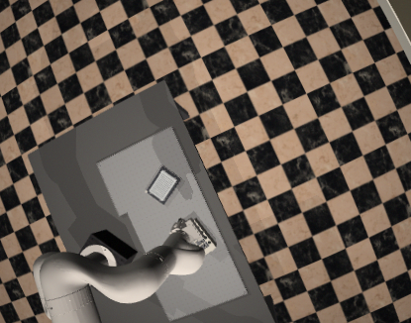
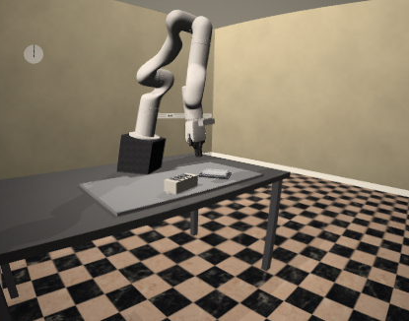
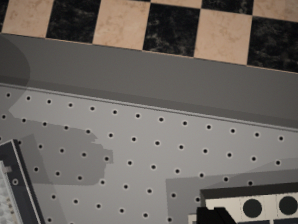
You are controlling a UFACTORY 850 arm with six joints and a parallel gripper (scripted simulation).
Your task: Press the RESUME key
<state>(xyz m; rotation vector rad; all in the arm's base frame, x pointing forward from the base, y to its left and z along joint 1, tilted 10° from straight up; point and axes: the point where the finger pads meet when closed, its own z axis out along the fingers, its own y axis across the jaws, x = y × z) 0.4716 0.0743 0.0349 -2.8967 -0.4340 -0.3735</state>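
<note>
Right now the operator panel is 10 mm behind my hand, 100 mm to the right of it and 120 mm below it. Also, from my hand: flat dotted tray: 110 mm behind, 190 mm to the left, 140 mm below.
</note>
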